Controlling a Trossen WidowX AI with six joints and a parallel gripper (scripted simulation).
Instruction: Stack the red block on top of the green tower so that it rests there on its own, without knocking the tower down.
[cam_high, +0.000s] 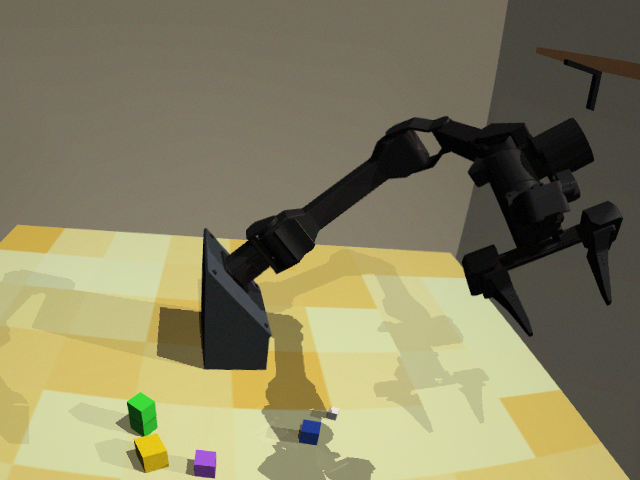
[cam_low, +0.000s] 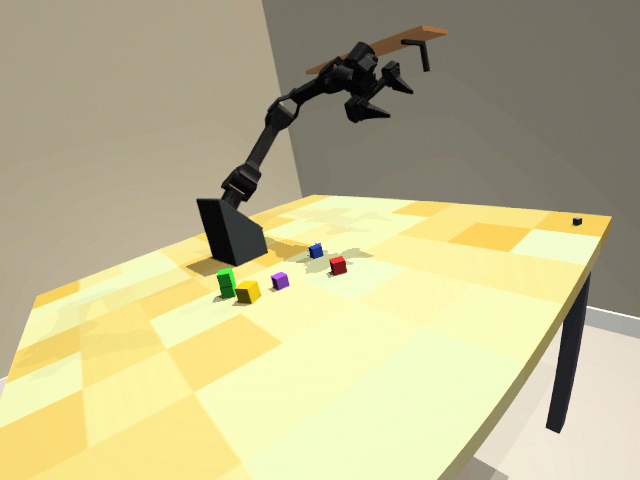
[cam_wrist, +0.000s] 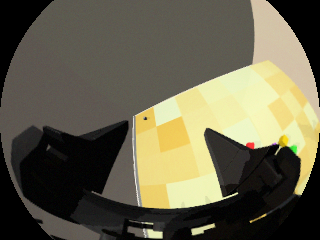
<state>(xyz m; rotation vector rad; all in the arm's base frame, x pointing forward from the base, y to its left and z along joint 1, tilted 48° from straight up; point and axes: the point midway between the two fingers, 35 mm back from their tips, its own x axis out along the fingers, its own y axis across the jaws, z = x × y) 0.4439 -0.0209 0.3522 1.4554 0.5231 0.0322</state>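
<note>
Right now the red block is 330 mm below my gripper tip, 220 mm to the right of it and 90 mm behind it. The rest, counted from my gripper tip: purple block 330 mm to the right, 330 mm below, 160 mm behind; then blue block 330 mm below, 210 mm behind, 170 mm to the right; then small white block 340 mm below, 250 mm behind, 120 mm to the right.
</note>
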